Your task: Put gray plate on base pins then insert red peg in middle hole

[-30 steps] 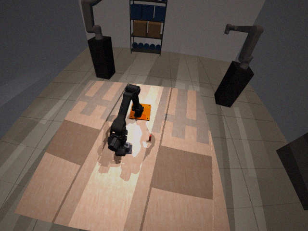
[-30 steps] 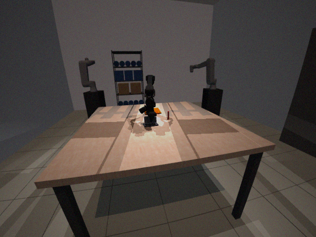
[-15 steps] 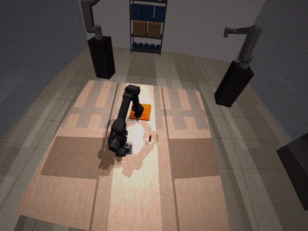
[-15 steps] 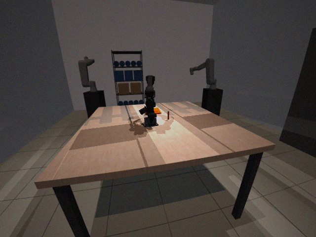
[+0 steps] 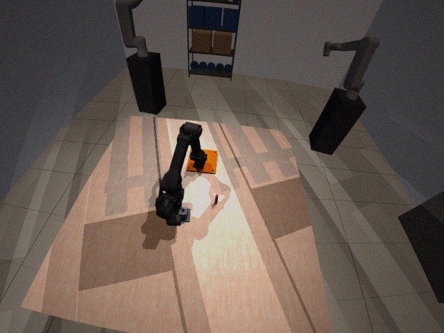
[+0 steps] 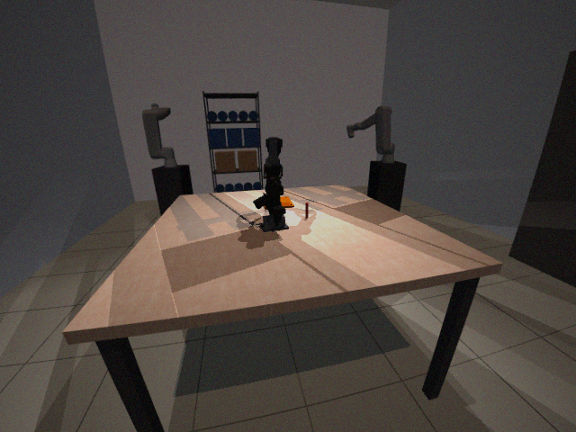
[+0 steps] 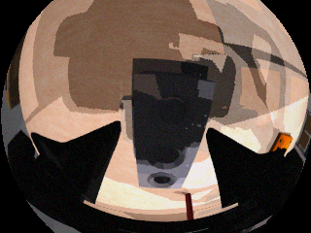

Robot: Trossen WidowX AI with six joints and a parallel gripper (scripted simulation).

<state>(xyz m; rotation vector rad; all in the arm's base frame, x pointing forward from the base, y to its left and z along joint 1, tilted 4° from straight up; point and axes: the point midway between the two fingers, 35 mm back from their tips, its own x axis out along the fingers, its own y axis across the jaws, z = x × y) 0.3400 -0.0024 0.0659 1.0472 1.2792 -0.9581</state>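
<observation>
Now: gripper tip 2 cm below the gray plate. Round my gripper tip: red peg (17 cm to the left, 12 cm behind, 2 cm above); then gray base (2 cm below).
</observation>
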